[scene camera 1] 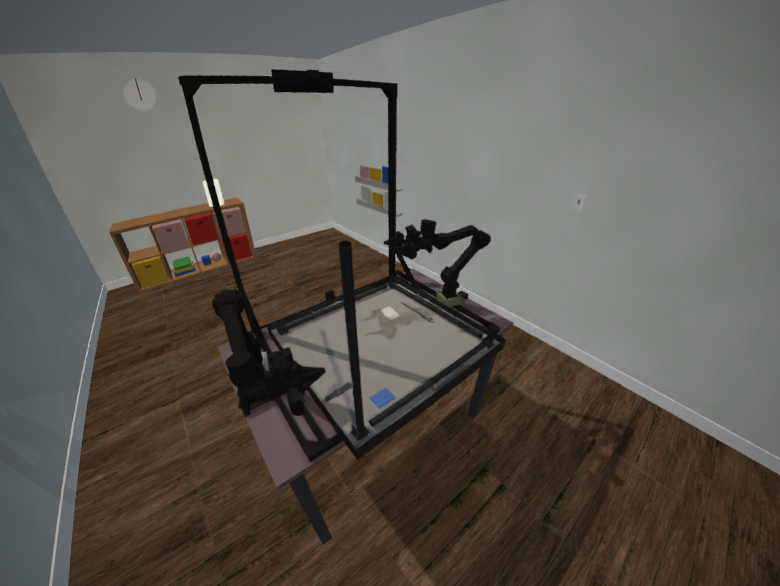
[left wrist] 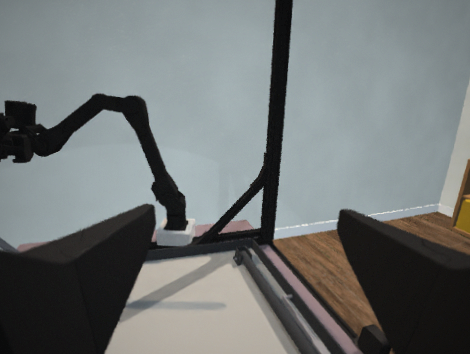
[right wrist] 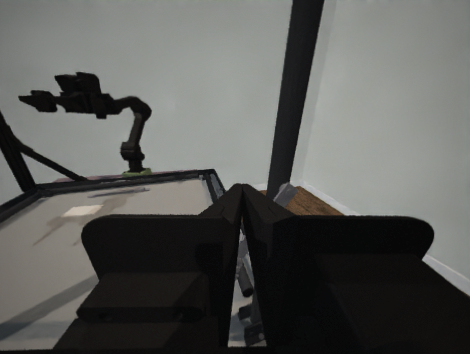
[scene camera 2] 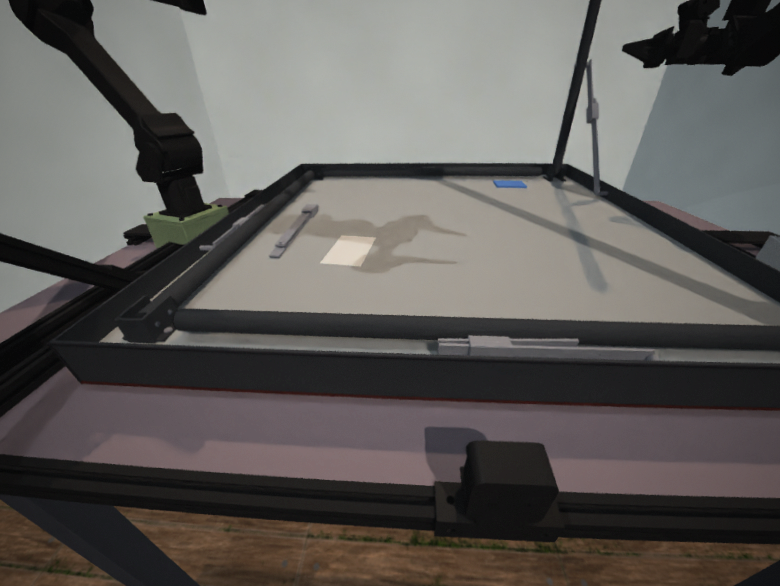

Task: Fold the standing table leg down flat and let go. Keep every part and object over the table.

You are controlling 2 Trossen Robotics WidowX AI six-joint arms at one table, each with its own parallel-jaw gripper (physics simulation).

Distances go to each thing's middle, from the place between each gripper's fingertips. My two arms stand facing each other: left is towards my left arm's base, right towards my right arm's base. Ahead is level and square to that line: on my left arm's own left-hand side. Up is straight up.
The cream card (scene camera 2: 349, 250) lies 480 mm behind my right hand, 470 mm to the left of it and 290 mm below it.
Right now my left hand is 10 mm short of the cream card, 10 mm to the right of it and 360 mm above it.
